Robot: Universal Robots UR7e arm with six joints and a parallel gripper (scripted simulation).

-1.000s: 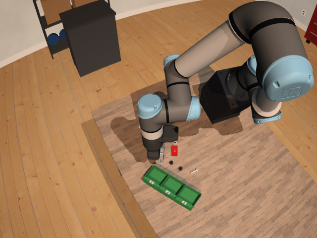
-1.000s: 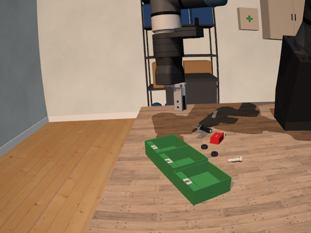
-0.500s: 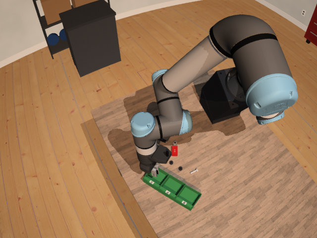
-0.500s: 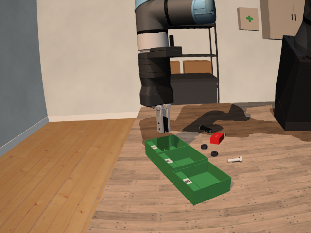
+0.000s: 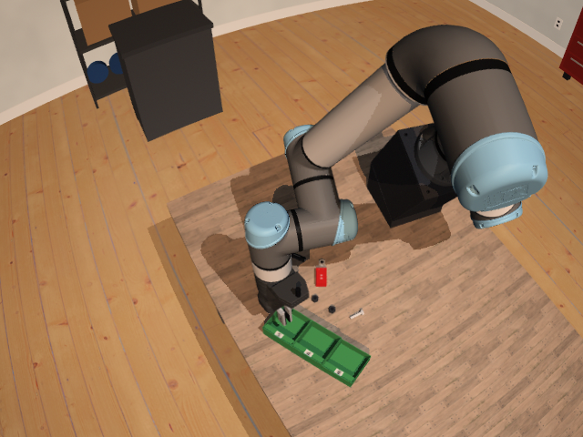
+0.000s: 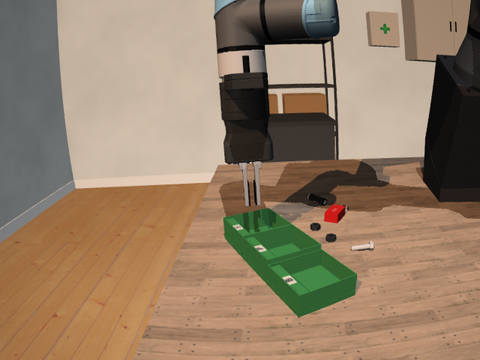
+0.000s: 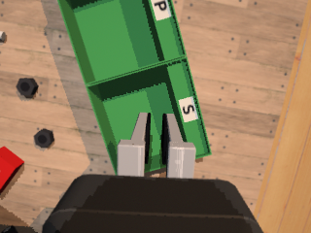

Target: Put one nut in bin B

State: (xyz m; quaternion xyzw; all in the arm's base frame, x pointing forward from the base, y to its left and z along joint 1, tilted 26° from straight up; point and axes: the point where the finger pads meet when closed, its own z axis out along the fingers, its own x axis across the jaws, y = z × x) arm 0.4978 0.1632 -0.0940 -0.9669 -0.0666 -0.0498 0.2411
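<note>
Now: hand 40 mm past the green tray, 70 mm to the right of it and 70 mm above it. From my hand the other things lie so: white bolt: 180 mm behind, 40 mm to the left, 80 mm below; then red block: 150 mm behind, 100 mm to the right, 80 mm below; then black cylinder: 120 mm behind, 180 mm to the right, 80 mm below.
</note>
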